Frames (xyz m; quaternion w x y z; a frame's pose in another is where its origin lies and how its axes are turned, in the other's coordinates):
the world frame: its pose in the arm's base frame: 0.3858 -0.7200 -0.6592 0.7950 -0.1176 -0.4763 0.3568
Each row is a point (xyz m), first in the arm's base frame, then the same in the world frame.
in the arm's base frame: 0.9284 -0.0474 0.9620
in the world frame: 1.7069 -0.6184 0.2815
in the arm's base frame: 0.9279 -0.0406 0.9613
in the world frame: 1.7109 -0.6130 0.2805
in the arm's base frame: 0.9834 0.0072 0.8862
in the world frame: 1.7090 -0.5643 0.1876
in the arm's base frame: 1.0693 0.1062 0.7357
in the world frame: 1.6999 -0.4531 0.0221
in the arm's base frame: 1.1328 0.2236 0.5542
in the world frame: 1.6760 -0.3021 -0.1434
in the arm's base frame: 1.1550 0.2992 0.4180
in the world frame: 1.6421 -0.1862 -0.2442
